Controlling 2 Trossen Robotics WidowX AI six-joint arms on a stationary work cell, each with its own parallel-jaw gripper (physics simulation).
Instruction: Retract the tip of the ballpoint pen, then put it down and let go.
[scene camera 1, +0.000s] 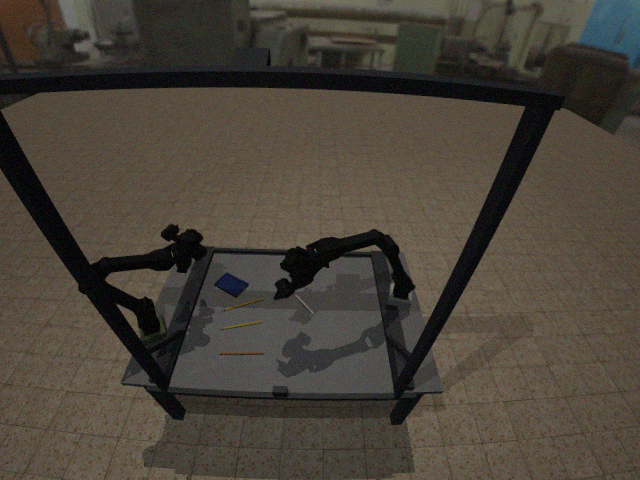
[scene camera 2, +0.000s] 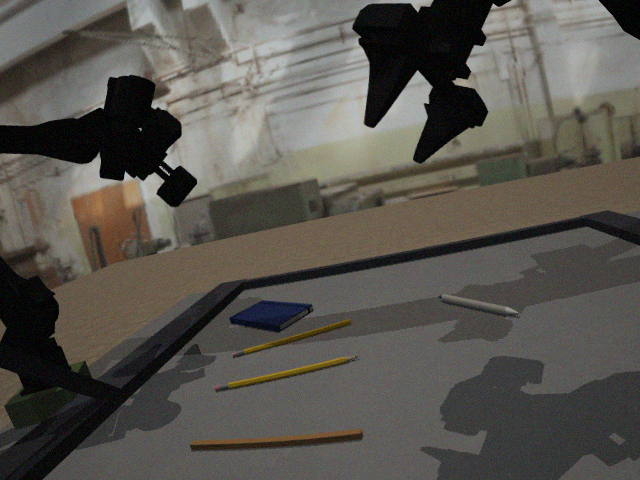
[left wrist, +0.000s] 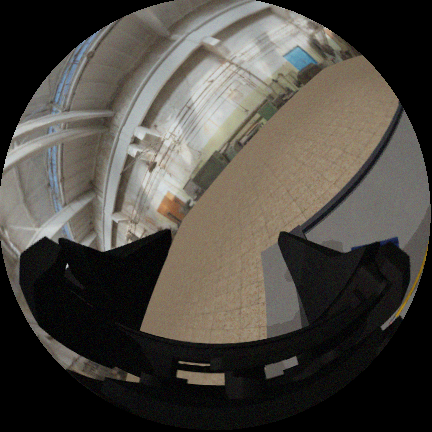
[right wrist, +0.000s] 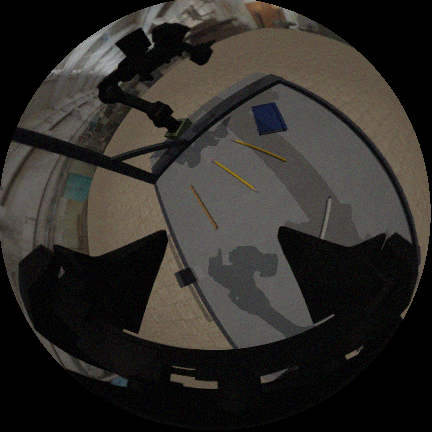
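Where they show: left gripper, fingertip midpoint: (scene camera 2: 161, 166) (left wrist: 226, 236) (right wrist: 201, 33); right gripper, fingertip midpoint: (scene camera 1: 281, 295) (scene camera 2: 395, 145) (right wrist: 223, 234); left arm's base, origin of the base link: (scene camera 1: 151, 327) (right wrist: 174, 126); right arm's base, origin of the base link: (scene camera 1: 401, 293).
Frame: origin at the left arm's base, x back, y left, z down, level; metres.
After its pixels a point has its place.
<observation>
The white ballpoint pen (scene camera 1: 304, 304) @(y -0.175, x -0.629, z 0.030 m) (scene camera 2: 476, 305) @(y -0.177, x -0.626, z 0.033 m) (right wrist: 326, 217) @(y -0.153, x -0.627, z 0.029 m) lies flat on the grey table (scene camera 1: 330, 372) @(y -0.500, x -0.563, z 0.040 m), its pointed tip toward the front right in scene camera 2 and its small dark end toward the back left. Whether the point is out is too small to tell. In the right wrist view a finger hides part of the pen. My right gripper (scene camera 2: 394, 143) @(y -0.251, x -0.491, z -0.206 m) (right wrist: 223, 234) @(y -0.251, x -0.491, z -0.206 m) is open and empty, high above the table. My left gripper (left wrist: 226, 236) @(y 0.178, x -0.259, z -0.282 m) is open and empty, raised near the table's left edge in scene camera 1, away from the pen.
A dark blue notebook (scene camera 1: 231, 284) @(y 0.092, x -0.380, z 0.028 m) (scene camera 2: 271, 315) @(y 0.071, x -0.379, z 0.028 m) (right wrist: 269, 118) @(y 0.083, x -0.391, z 0.028 m), two yellow pencils (scene camera 2: 292, 338) @(y -0.043, x -0.384, z 0.035 m) (scene camera 2: 289, 373) @(y -0.144, x -0.349, z 0.035 m) and an orange-brown stick (scene camera 1: 241, 353) @(y -0.263, x -0.295, z 0.035 m) (scene camera 2: 276, 440) @(y -0.267, x -0.300, z 0.033 m) (right wrist: 204, 207) @(y -0.265, x -0.309, z 0.035 m) lie left of the pen in both scene views. Dark frame posts (scene camera 1: 478, 235) @(y -0.694, x -0.720, z -0.731 m) rise at the table's sides.
</observation>
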